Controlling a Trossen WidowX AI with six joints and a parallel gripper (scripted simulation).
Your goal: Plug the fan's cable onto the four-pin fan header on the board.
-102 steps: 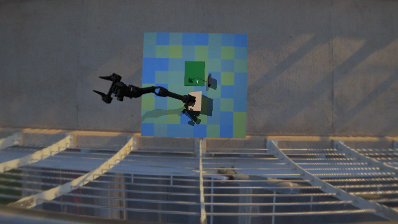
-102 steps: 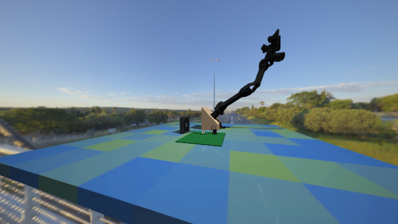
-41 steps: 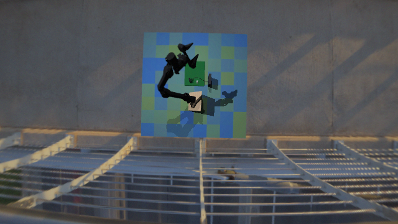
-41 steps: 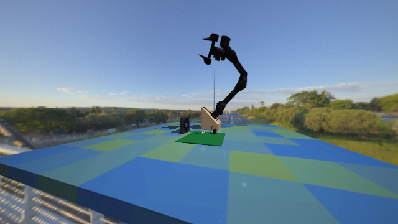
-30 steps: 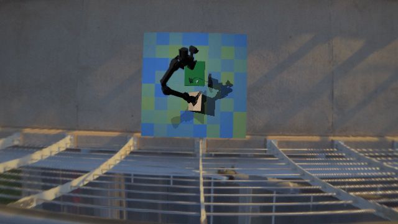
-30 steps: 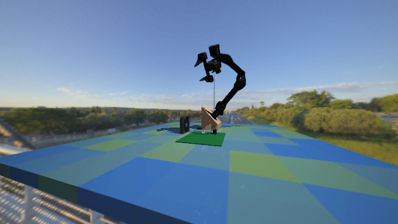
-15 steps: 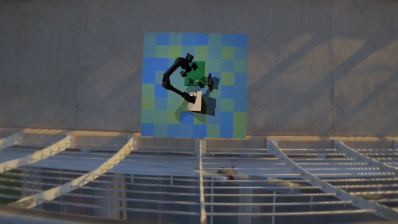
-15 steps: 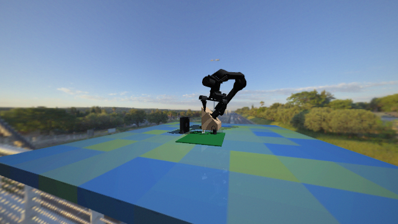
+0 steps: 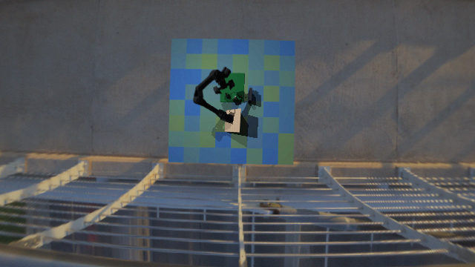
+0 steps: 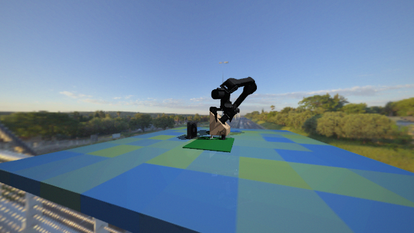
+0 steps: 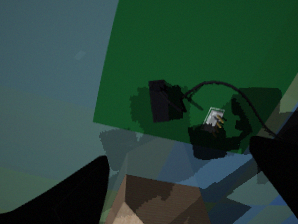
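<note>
Now: gripper tip 10 cm above the dark plug and 1 cm past it. The rest, counted from my gripper tip: green board (13 cm below, 8 cm ahead, 5 cm to the right); then black fan (23 cm to the right, 6 cm below, 1 cm behind).
</note>
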